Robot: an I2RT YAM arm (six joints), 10 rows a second.
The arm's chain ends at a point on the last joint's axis. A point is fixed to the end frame.
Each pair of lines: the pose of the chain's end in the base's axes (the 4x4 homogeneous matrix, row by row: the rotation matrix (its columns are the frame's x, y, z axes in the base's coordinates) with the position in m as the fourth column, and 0 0 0 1 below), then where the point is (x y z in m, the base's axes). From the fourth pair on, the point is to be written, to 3 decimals.
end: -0.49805, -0.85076, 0.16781, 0.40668; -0.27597, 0.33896, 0.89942, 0.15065; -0.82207, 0.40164, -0.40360, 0.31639; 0, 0, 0, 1
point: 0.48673 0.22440 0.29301
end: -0.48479, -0.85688, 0.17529, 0.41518; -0.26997, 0.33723, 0.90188, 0.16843; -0.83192, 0.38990, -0.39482, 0.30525; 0, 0, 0, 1
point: 0.49568 0.24224 0.28367
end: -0.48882, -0.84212, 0.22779, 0.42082; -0.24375, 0.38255, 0.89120, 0.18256; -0.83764, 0.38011, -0.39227, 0.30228; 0, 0, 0, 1
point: 0.50539 0.25196 0.28168
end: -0.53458, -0.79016, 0.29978, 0.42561; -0.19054, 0.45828, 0.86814, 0.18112; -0.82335, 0.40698, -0.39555, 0.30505; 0, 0, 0, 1
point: 0.516 0.242 0.282
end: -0.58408, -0.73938, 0.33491, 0.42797; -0.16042, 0.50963, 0.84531, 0.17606; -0.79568, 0.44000, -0.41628, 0.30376; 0, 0, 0, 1
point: 0.521 0.231 0.276
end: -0.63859, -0.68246, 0.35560, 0.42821; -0.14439, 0.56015, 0.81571, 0.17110; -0.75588, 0.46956, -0.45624, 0.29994; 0, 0, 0, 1
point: 0.522 0.220 0.266
